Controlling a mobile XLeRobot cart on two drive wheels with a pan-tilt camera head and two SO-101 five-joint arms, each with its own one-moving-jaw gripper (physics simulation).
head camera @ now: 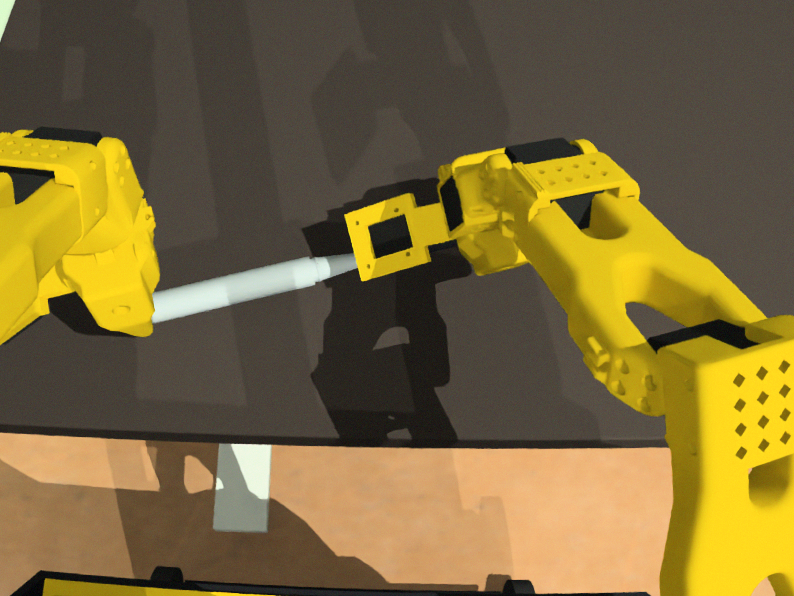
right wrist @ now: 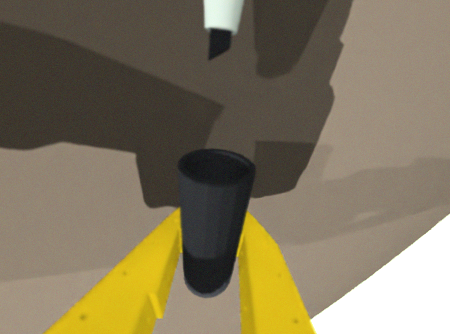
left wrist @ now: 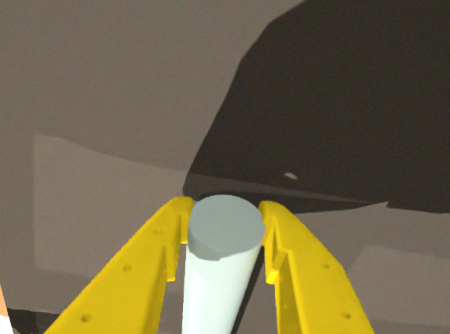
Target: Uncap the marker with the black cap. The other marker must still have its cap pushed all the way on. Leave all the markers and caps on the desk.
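Frame: origin at the left arm's base, x back, y right, z up, level; metres.
Seen in the pictures: left hand, tool point: (head camera: 144,326) (left wrist: 191,214); right hand, tool point: (head camera: 464,242) (right wrist: 197,211).
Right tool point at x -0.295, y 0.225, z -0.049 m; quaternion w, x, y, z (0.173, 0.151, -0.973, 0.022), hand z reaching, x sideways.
Note:
A point is followed by its place in that frame.
The white marker (head camera: 234,290) @(x -0.246, y 0.078, z -0.037 m) (left wrist: 216,290) @(x -0.235, y 0.031, z -0.035 m) (right wrist: 223,14) is uncapped; its black chisel tip (right wrist: 220,42) shows in the right wrist view. My left gripper (left wrist: 225,225) @(x -0.223, y 0.021, z -0.048 m) is shut on the marker near its blunt end and holds it above the desk; its fingertips are hidden in the head view. My right gripper (right wrist: 212,232) @(x -0.295, y 0.225, z -0.049 m) is shut on the black cap (right wrist: 215,215), whose open mouth faces the marker's tip, with a gap between them. In the head view the cap is hidden under the right gripper's body. The other marker does not show in these views.
The dark desk (head camera: 269,384) @(x -0.192, y 0.103, z -0.055 m) lies below both grippers, its near edge across the lower part of the head view. Brown floor (head camera: 359,493) @(x -0.256, y 0.174, z -0.775 m) and a pale strip (head camera: 246,506) lie past that edge. The cart's black rim (head camera: 384,586) is at the bottom.

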